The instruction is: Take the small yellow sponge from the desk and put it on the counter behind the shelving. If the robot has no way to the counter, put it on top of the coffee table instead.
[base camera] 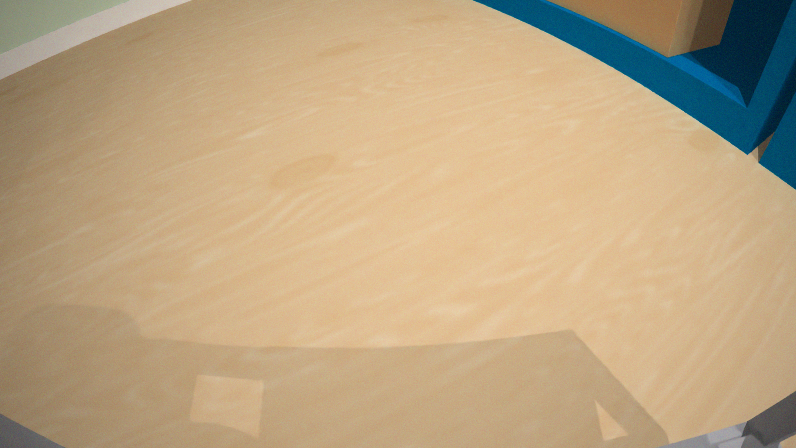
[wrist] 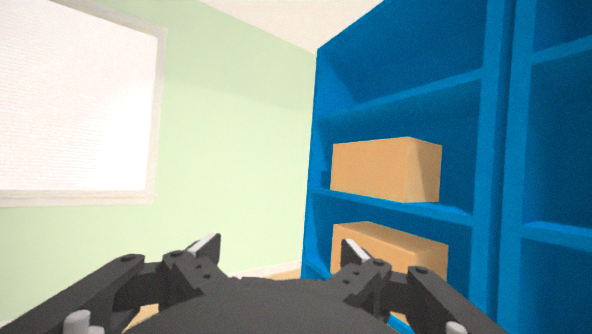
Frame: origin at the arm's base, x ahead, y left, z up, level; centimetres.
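Where they show: gripper, between the fingertips: (wrist: 281,249).
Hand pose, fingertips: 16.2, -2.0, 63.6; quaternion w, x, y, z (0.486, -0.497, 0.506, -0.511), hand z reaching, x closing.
Observation:
After its pixels a point has its place, as x, y, z.
My gripper (wrist: 281,249) {16.2, -2.0, 63.6} is open, its two fingertips wide apart with no object between them. The blue shelving (base camera: 690,102) {71.8, -55.8, -37.1} (wrist: 492,165) {59.1, -62.8, 75.0} stands at the right in both views. In the wrist view its near units run from the middle to the right edge, and its far end stands close to the green wall. The yellow sponge, the desk, the counter and the coffee table do not show in either view.
Cardboard boxes (wrist: 370,170) (base camera: 623,19) stand on the shelves. A green wall (wrist: 235,150) {200.6, 41.9, 83.7} (base camera: 44,19) {151.4, 133.3, -25.1} with a bright window (wrist: 75,110) {150.2, 134.3, 97.7} is at the left. The wood floor (base camera: 389,222) {46.2, 1.0, -39.6} spreads ahead of the base, with the robot's shadow on it.

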